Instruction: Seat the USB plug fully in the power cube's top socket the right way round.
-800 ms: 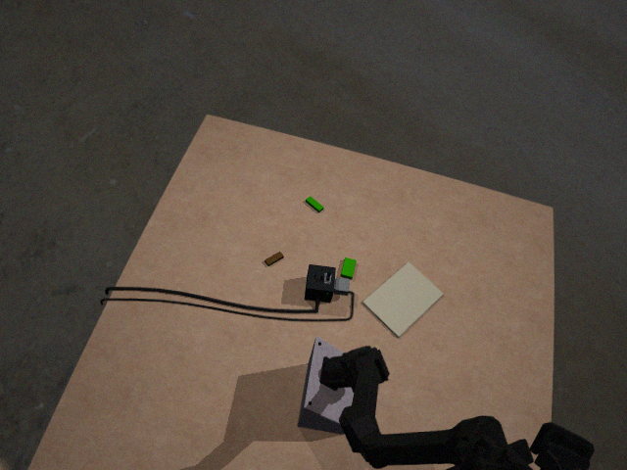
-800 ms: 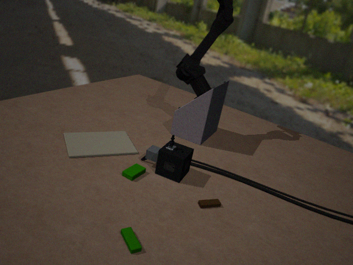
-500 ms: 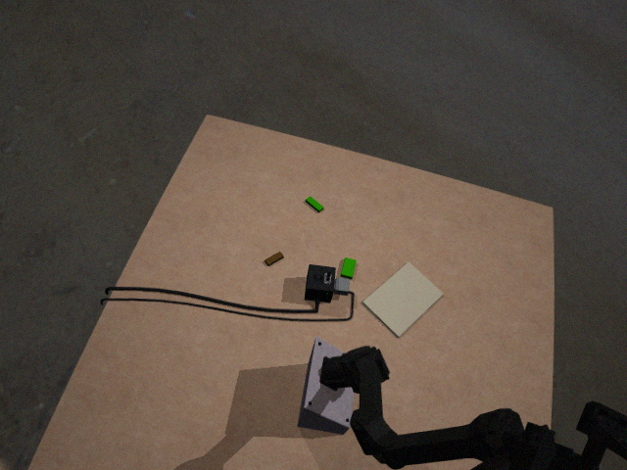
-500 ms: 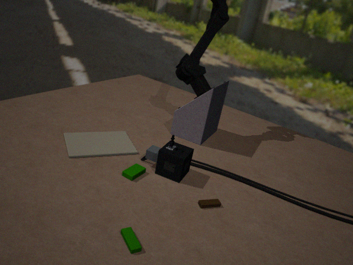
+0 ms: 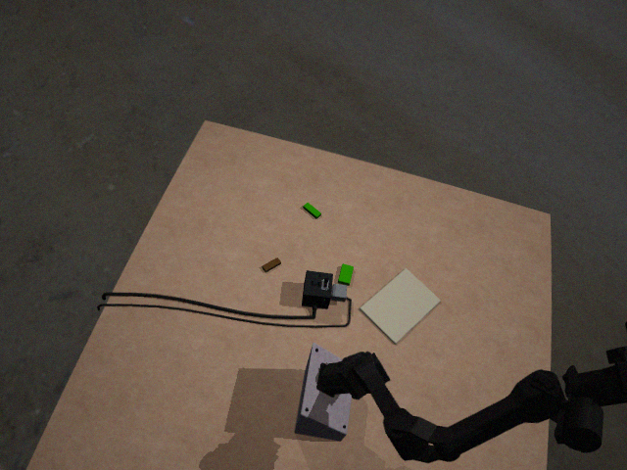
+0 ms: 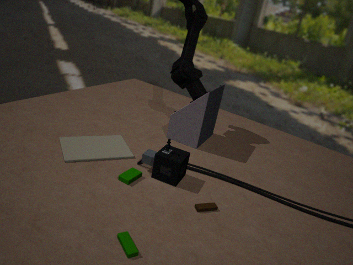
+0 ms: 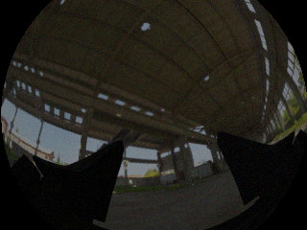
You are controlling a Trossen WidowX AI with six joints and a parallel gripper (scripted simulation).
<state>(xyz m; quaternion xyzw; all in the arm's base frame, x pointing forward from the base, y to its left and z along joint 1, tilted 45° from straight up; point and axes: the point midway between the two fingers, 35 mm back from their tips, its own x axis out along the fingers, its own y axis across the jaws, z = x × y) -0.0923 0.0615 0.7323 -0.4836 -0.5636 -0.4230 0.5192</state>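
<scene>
Now: gripper tip 38 cm short of the dark USB plug, 54 cm to the right of it and 66 cm above it. Round my gripper tip: brown block (45 cm ahead, 71 cm to the left, 75 cm below); pale flat card (40 cm ahead, 31 cm to the left, 75 cm below); USB socket (38 cm ahead, 54 cm to the left, 68 cm below).
</scene>
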